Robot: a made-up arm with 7 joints.
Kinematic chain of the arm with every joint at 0, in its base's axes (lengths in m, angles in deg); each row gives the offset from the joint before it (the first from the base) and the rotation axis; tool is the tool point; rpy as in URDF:
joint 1: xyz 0 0 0.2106 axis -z
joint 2: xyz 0 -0.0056 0.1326 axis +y
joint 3: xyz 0 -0.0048 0.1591 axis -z
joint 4: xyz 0 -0.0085 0.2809 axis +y
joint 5: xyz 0 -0.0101 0.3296 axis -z
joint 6: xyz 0 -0.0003 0.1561 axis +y
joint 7: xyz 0 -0.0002 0.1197 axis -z
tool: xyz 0 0 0 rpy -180 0 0
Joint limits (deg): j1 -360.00..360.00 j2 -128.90..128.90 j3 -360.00..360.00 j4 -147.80..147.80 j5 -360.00..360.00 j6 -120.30..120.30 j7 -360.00..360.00
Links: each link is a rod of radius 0.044 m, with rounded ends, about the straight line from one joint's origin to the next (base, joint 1, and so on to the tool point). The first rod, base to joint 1, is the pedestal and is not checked.
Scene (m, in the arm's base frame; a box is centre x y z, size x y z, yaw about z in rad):
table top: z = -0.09
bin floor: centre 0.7 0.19 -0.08 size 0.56 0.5 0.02 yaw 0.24
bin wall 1: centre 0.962 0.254 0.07 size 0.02 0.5 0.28 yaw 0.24
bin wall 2: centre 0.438 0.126 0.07 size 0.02 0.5 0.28 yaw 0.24
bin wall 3: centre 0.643 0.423 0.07 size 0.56 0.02 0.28 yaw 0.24
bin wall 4: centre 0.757 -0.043 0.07 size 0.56 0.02 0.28 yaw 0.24
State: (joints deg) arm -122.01 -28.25 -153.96 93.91 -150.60 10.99 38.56
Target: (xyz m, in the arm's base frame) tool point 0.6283 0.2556 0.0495
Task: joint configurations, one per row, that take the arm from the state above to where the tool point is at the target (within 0.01 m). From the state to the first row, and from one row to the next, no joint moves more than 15 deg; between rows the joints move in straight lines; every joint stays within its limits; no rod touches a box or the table.
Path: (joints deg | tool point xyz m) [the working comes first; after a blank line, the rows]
Joints at the target: -183.98 -61.18 -199.88 93.79 -148.93 13.08 38.56
Straight joint move there: touches bin wall 4.

1: -136.93 -28.83 -166.17 96.27 -150.07 11.79 38.56 | 0.4170 -0.5803 0.4082
2: -151.86 -29.41 -178.37 98.63 -149.54 12.60 38.56 | 0.6153 -0.3422 0.3729
3: -166.78 -29.99 -190.58 100.99 -149.01 13.40 38.56 | 0.6902 -0.0431 0.3519
4: -181.70 -30.57 -202.79 103.35 -148.48 14.20 38.56 | 0.6283 0.2556 0.3454
5: -182.46 -40.77 -201.82 100.16 -148.63 13.83 38.56 | 0.6436 0.2570 0.2515
6: -183.22 -50.98 -200.85 96.97 -148.78 13.46 38.56 | 0.6440 0.2572 0.1519
7: -183.98 -61.18 -199.88 93.79 -148.93 13.08 38.56 | 0.6283 0.2556 0.0495

